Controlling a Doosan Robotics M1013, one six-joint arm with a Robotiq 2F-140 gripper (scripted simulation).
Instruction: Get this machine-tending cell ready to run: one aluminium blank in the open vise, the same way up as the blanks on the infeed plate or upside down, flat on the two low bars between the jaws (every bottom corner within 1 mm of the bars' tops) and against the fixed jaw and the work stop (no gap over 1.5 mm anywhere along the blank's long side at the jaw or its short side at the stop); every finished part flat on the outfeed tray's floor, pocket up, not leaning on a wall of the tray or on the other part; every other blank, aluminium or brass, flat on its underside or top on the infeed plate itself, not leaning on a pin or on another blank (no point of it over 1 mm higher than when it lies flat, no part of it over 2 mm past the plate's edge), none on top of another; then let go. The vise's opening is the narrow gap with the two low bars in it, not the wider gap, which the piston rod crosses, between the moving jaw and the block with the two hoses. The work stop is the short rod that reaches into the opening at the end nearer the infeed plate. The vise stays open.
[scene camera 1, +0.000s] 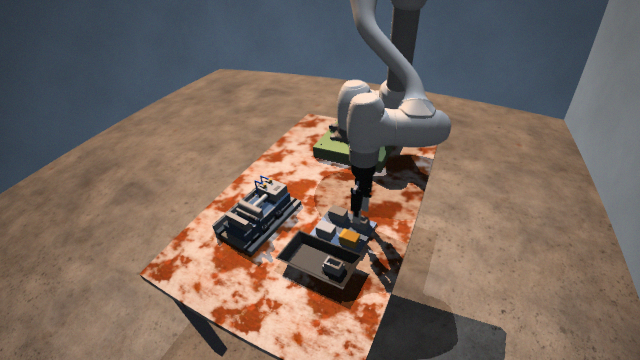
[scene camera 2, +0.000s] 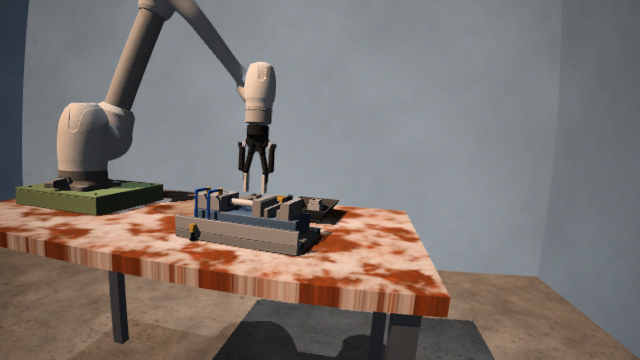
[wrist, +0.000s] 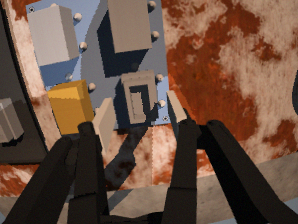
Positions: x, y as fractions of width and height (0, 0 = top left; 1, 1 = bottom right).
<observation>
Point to a finished part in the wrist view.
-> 0.47, 0.45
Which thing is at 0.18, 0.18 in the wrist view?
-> An aluminium blank.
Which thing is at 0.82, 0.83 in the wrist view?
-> My gripper.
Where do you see a brass blank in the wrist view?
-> At 0.24, 0.45
</observation>
